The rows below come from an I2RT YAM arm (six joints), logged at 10 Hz.
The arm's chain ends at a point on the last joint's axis. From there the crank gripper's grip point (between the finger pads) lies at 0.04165 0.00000 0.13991 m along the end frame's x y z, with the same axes.
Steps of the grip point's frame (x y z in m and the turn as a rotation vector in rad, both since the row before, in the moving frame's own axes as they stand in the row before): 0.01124 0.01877 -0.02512 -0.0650 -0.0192 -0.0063; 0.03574 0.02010 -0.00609 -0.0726 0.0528 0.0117; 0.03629 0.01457 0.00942 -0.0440 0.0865 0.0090; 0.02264 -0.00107 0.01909 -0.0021 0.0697 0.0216
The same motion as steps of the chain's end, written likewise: 0.01390 0.00991 -0.02561 -0.0650 -0.0192 -0.0063; 0.02848 0.00951 -0.00331 -0.0726 0.0528 0.0117; 0.02439 0.00807 0.01368 -0.0440 0.0865 0.0090; 0.01301 -0.00236 0.02233 -0.0021 0.0697 0.0216
